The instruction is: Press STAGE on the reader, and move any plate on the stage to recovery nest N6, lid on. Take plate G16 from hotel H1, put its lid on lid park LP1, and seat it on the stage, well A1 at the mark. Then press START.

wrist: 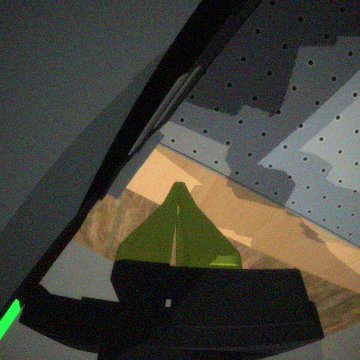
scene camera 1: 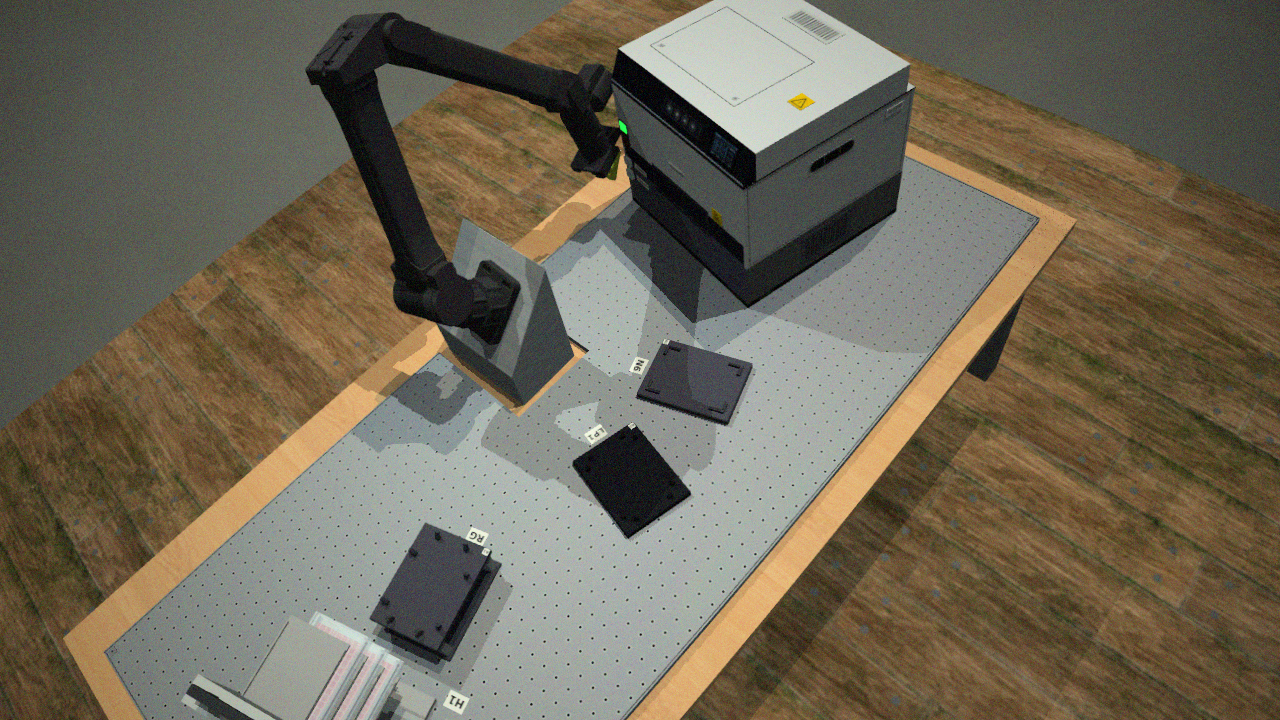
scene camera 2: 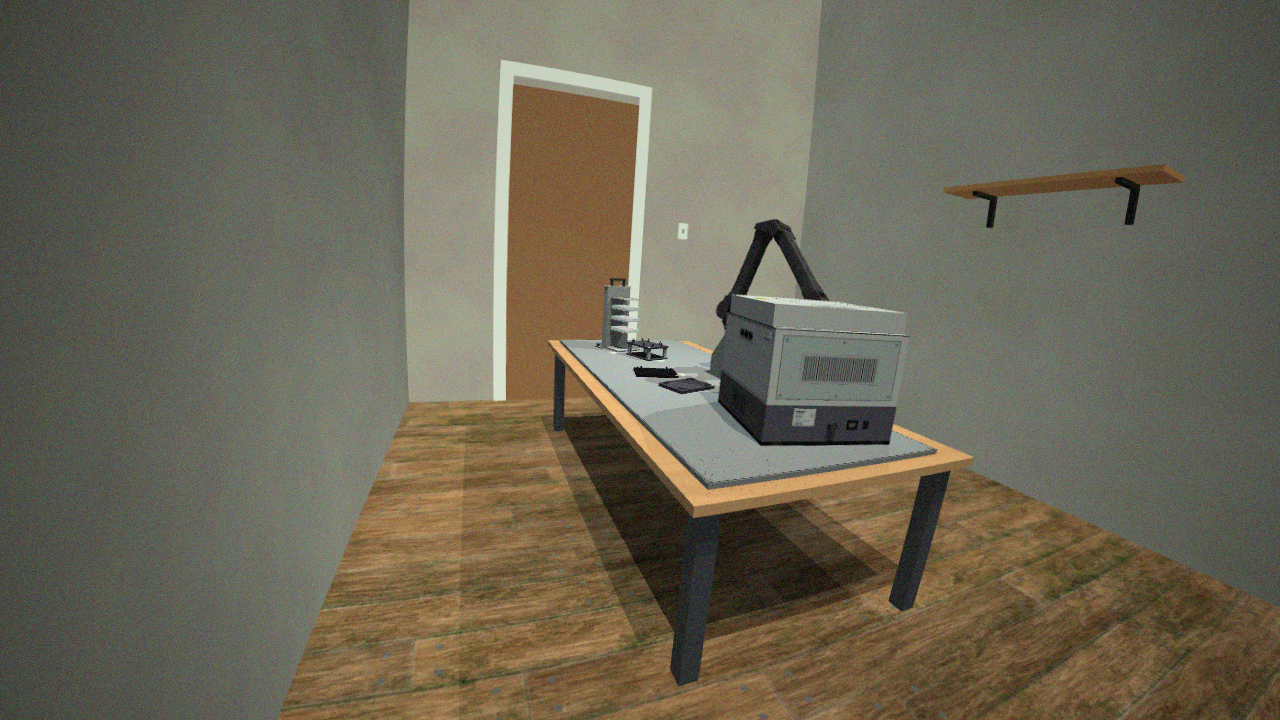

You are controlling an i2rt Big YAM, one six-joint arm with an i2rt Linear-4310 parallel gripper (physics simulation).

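Frame: origin at the arm's base, x ahead, y left, z up, level; centimetres.
Seen in the pictures: gripper, fingertip midpoint: (wrist: 178, 187) (scene camera 1: 613, 179); arm's base, link origin: (scene camera 1: 493, 302).
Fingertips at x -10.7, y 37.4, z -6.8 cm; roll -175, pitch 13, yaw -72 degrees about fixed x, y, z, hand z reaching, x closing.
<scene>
Offsets run from my fingertips to a thing's middle. "*": to the spot under its first point.
The grey-white reader @(dx +22.0, dy +17.8, dz +9.2 cm) (scene camera 1: 819, 201) (scene camera 2: 838, 313) (wrist: 75, 75) stands at one end of the table, with a green light @(* dx +2.3, dy +3.1, dz +11.8 cm) (scene camera 1: 623, 127) (wrist: 9, 319) on its front. No stage shows outside it. My gripper (scene camera 1: 614, 170) (wrist: 178, 187) is shut and empty, its green fingertips low beside the reader's front, below the green light. Contact cannot be told. Nest N6 @(dx +39.8, dy -21.3, dz -7.3 cm) (scene camera 1: 695, 383) (scene camera 2: 686, 385) and lid park LP1 @(dx +44.3, dy -41.6, dz -7.2 cm) (scene camera 1: 631, 483) (scene camera 2: 655, 371) hold no plate or lid. Hotel H1 @(dx +44.1, dy -95.5, dz +9.2 cm) (scene camera 1: 299, 667) (scene camera 2: 615, 313) holds several plates @(dx +42.7, dy -91.8, dz +7.8 cm) (scene camera 1: 362, 671) at the far end; G16 cannot be made out.
The dark raised stand RG @(dx +36.4, dy -74.9, dz -4.4 cm) (scene camera 1: 429, 586) (scene camera 2: 647, 347) is between hotel H1 and LP1. The arm's grey wedge base (scene camera 1: 537, 344) stands at the table's edge near N6. The wooden table edge (wrist: 200, 205) runs below the fingers in the wrist view.
</scene>
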